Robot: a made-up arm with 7 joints. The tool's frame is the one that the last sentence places.
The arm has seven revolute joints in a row. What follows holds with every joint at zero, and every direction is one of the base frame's.
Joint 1 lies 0.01 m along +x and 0.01 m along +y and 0.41 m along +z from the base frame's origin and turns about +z.
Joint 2 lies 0.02 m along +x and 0.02 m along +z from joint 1 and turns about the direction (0, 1, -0.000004).
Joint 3 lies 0.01 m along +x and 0.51 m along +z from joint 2 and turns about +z.
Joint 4 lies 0.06 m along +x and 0.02 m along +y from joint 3 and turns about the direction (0, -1, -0.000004).
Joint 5 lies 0.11 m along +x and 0.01 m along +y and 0.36 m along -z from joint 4 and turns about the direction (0, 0.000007, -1).
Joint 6 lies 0.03 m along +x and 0.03 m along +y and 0.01 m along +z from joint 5 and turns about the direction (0, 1, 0.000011).
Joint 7 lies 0.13 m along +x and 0.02 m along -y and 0.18 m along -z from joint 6 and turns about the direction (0, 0.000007, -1).
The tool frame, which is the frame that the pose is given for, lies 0.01 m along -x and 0.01 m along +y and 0.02 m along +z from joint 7; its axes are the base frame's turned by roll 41.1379, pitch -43.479 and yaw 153.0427 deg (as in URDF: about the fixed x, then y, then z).
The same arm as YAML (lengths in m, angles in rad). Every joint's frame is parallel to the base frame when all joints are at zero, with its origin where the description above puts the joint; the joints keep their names.
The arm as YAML. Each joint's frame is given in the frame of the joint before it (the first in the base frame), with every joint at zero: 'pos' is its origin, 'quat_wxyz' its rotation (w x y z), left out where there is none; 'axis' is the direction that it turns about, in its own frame. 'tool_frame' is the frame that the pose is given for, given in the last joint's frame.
length_unit: m
angle_unit: rad
joints:
  - joint: joint 1
    pos: [0.01, 0.01, 0.41]
    axis: "+z"
  - joint: joint 2
    pos: [0.02, 0.0, 0.02]
    axis: "+y"
  - joint: joint 3
    pos: [0.01, 0.0, 0.51]
    axis: "+z"
  - joint: joint 4
    pos: [0.06, 0.02, 0.0]
    axis: "-y"
  - joint: joint 5
    pos: [0.11, 0.01, -0.36]
    axis: "-z"
  - joint: joint 6
    pos: [0.03, 0.03, 0.01]
    axis: "+y"
  - joint: joint 7
    pos: [0.13, -0.02, -0.18]
    axis: "-z"
tool_frame:
  pos: [-0.01, 0.01, 0.02]
  quat_wxyz: [0.076158, 0.41329, 0.236531, 0.876039]

